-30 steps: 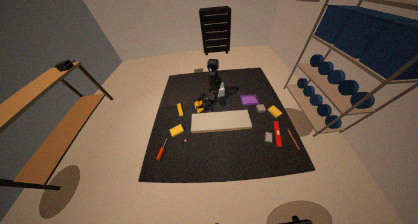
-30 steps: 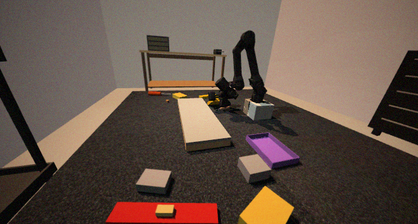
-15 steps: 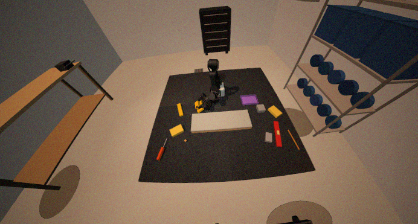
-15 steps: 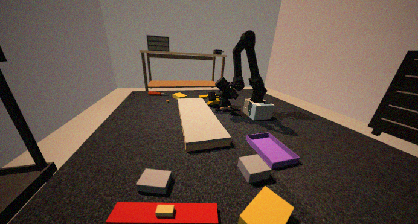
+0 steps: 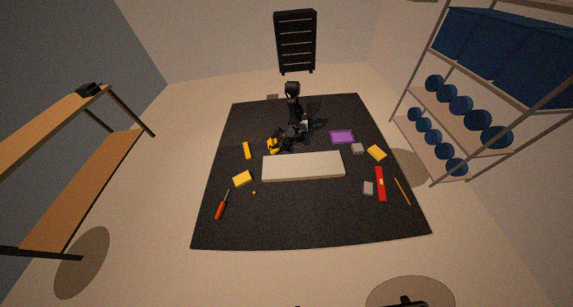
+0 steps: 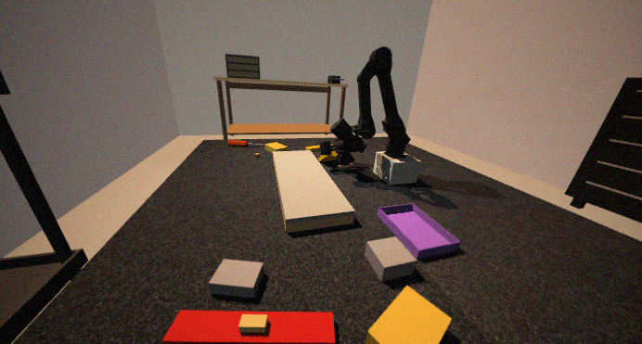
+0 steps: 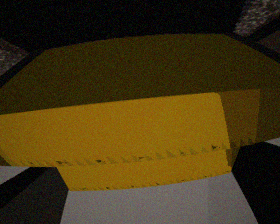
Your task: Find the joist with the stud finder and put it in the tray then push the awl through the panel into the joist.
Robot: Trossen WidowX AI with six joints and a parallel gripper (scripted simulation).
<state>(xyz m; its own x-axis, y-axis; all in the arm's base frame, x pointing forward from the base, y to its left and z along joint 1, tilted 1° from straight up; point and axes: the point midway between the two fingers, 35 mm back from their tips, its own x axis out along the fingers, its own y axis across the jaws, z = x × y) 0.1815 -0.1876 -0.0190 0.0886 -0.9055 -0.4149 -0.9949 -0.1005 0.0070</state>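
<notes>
Right now my gripper tip is 10 mm short of the stud finder and 10 mm above it. Round my gripper tip: purple tray (20 mm behind, 530 mm to the left, 50 mm below); awl (100 mm to the left, 50 mm below); square indicator window (30 mm ahead, 10 mm to the right, 10 mm above).
</notes>
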